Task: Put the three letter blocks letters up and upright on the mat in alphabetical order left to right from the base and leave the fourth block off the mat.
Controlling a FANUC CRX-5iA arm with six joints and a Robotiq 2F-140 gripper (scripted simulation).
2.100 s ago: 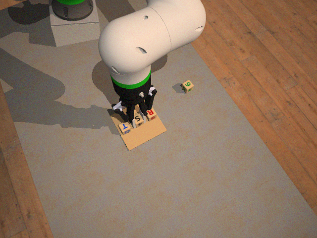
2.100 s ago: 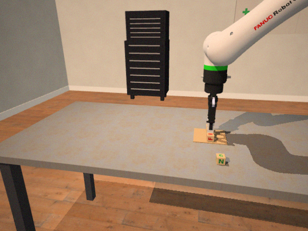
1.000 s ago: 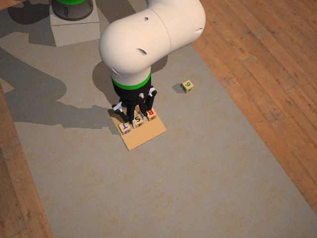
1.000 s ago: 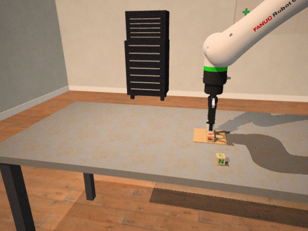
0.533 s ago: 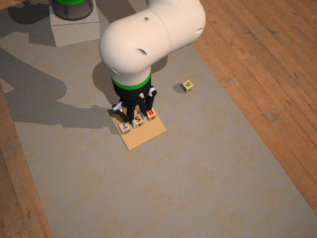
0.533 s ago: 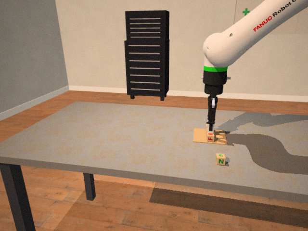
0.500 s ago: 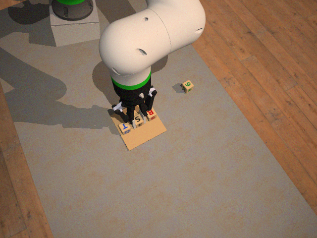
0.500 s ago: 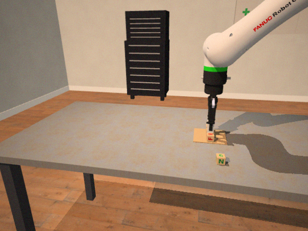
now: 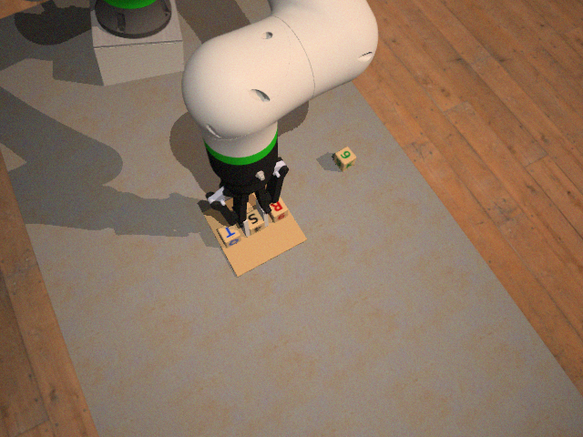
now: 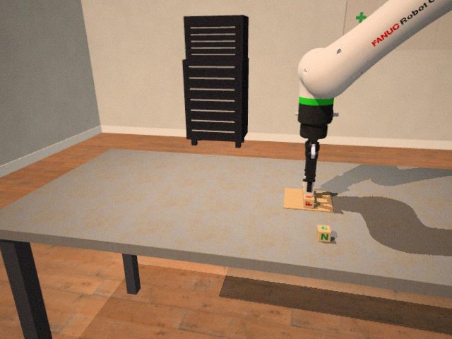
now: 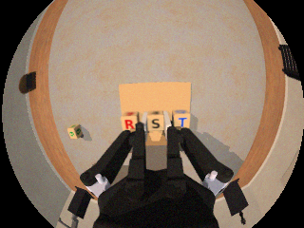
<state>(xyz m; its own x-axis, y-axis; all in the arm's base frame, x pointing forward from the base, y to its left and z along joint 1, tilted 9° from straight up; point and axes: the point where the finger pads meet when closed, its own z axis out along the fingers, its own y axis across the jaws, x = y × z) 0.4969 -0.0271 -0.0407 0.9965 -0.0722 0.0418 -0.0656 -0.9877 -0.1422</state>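
My gripper is now 2 cm above the S block. Round my hand: tan mat (4 cm below); green-marked block (22 cm to the left, 2 cm below, 2 cm behind).
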